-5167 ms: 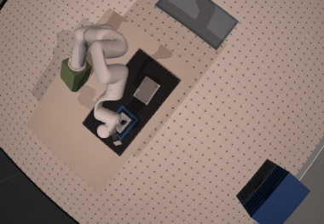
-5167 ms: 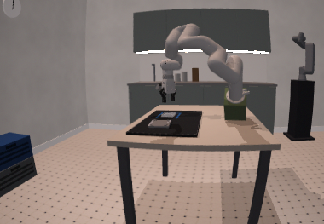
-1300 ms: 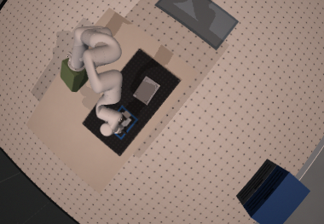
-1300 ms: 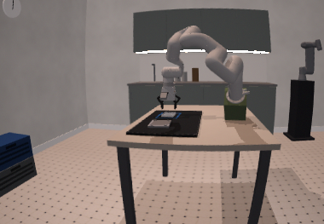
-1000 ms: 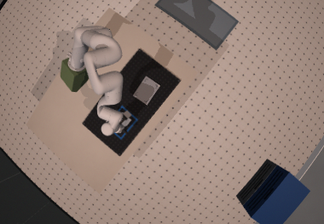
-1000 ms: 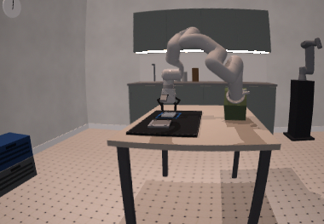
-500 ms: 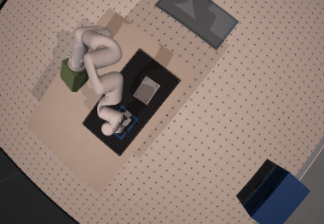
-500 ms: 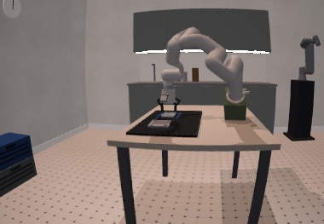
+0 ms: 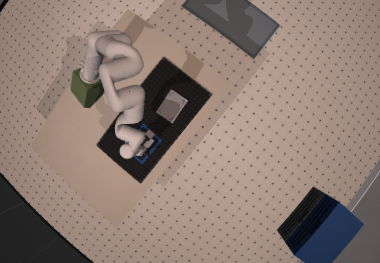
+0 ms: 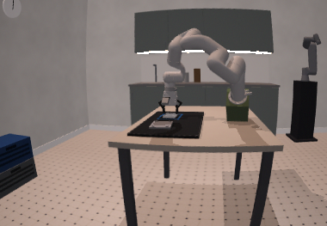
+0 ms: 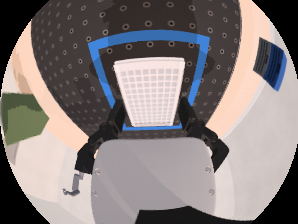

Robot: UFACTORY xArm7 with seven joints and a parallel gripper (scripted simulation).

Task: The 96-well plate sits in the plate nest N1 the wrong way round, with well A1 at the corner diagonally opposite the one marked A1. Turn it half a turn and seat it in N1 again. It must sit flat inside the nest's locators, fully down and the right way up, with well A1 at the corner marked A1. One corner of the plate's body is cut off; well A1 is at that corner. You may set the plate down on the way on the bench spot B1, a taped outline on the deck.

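Now: hand 2 cm above the white 96-well plate. Also, from my hand: grey plate nest N1: 1 cm ahead, 29 cm to the left, 2 cm below.
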